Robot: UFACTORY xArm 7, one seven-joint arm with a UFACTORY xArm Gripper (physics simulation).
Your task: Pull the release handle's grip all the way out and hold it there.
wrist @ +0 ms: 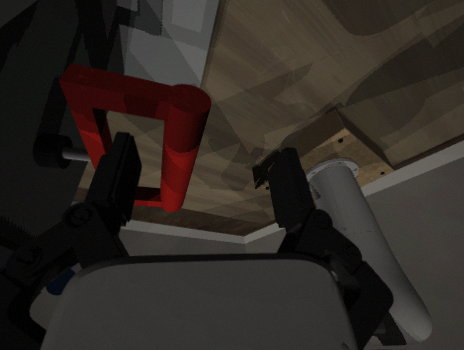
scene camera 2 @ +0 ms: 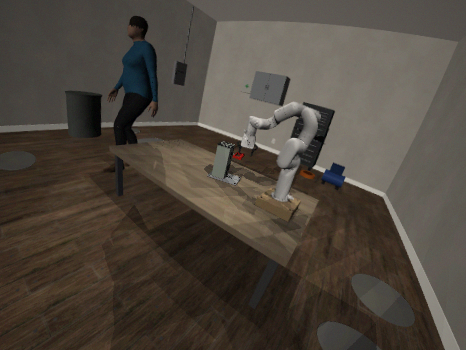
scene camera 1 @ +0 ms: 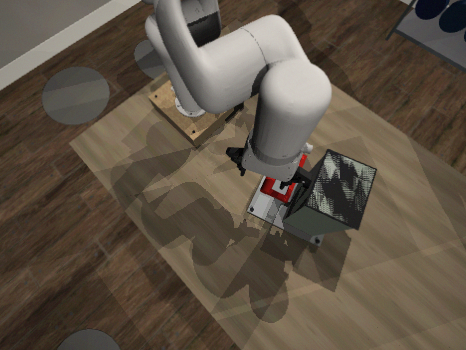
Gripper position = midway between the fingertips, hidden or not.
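Visible: my gripper [scene camera 1: 263, 176], the same gripper [wrist: 210, 155] again, and a base plate [scene camera 1: 268, 208].
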